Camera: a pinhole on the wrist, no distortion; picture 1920 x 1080 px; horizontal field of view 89.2 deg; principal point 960.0 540.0 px. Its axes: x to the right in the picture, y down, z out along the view. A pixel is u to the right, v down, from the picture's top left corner.
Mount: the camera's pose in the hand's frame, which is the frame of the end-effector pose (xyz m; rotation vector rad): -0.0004 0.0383 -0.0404 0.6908 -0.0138 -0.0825
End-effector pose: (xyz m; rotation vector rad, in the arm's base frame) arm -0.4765 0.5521 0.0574 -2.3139 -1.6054 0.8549
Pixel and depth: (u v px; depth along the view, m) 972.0 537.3 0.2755
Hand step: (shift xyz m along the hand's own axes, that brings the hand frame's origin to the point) -0.0081 -0.1377 0.1714
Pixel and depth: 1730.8 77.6 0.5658
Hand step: 0.4042 -0.5638 0.2180
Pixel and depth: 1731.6 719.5 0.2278
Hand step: 0.1734 -0.0889 0.1593
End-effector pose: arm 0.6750 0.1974 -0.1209 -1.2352 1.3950 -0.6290
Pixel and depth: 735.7 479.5 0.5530
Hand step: -0.1520 -0.3294 0.3658
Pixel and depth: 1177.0 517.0 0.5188
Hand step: 0.0932 -0.3103 0.3500
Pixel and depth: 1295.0 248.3 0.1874
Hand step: 0.0524 -0.1292 0.0673
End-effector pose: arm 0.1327 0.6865 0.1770 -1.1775 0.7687 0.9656
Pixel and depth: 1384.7 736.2 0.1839
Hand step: 0.0748 -0.0566 0.1238
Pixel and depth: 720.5 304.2 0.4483
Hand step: -0.1360 -0.3212 0.2376
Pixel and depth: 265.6 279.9 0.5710
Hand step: -0.4401 -0.4091 0.3085
